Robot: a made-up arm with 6 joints. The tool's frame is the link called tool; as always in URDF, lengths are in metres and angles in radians.
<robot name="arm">
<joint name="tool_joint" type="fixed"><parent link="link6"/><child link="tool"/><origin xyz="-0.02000 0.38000 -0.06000"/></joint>
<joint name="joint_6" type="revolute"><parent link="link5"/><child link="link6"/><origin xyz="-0.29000 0.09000 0.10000"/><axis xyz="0 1 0"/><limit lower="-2.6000" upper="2.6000"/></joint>
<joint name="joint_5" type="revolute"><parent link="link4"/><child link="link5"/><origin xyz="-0.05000 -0.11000 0.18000"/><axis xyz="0 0 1"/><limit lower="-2.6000" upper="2.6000"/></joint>
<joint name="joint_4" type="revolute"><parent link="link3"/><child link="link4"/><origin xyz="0.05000 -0.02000 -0.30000"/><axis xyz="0 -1 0"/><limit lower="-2.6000" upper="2.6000"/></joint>
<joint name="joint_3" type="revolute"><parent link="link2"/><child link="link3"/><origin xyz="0.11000 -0.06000 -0.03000"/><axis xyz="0 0 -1"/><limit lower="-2.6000" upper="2.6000"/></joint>
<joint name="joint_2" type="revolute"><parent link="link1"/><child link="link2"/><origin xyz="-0.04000 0.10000 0.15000"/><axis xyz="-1 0 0"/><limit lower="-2.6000" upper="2.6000"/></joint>
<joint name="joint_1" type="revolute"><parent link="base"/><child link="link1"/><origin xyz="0.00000 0.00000 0.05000"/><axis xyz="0 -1 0"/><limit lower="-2.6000" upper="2.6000"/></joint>
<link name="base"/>
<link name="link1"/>
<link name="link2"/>
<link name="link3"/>
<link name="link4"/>
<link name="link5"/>
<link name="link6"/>
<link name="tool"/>
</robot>
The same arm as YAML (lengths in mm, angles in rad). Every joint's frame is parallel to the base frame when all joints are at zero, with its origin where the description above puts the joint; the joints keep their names.
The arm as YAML. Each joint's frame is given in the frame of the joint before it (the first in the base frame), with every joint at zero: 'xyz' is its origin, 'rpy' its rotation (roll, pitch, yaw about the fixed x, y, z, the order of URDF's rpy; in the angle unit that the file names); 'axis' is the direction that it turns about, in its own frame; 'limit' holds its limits. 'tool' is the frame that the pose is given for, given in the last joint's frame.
units:
  length: mm
  angle: rad
joints:
  - name: joint_1
    type: revolute
    origin:
      xyz: [0.0, 0.0, 50.0]
      rpy: [0.0, 0.0, 0.0]
    axis: "-y"
    limit:
      lower: -2.6
      upper: 2.6
  - name: joint_2
    type: revolute
    origin:
      xyz: [-40.0, 100.0, 150.0]
      rpy: [0.0, 0.0, 0.0]
    axis: "-x"
    limit:
      lower: -2.6
      upper: 2.6
  - name: joint_3
    type: revolute
    origin:
      xyz: [110.0, -60.0, -30.0]
      rpy: [0.0, 0.0, 0.0]
    axis: "-z"
    limit:
      lower: -2.6
      upper: 2.6
  - name: joint_4
    type: revolute
    origin:
      xyz: [50.0, -20.0, -300.0]
      rpy: [0.0, 0.0, 0.0]
    axis: "-y"
    limit:
      lower: -2.6
      upper: 2.6
  - name: joint_5
    type: revolute
    origin:
      xyz: [-50.0, -110.0, 180.0]
      rpy: [0.0, 0.0, 0.0]
    axis: "+z"
    limit:
      lower: -2.6
      upper: 2.6
  - name: joint_6
    type: revolute
    origin:
      xyz: [-290.0, 90.0, 100.0]
      rpy: [0.0, 0.0, 0.0]
    axis: "+y"
    limit:
      lower: -2.6
      upper: 2.6
tool:
  origin:
    xyz: [-20.0, 380.0, -60.0]
    rpy: [0.0, 0.0, 0.0]

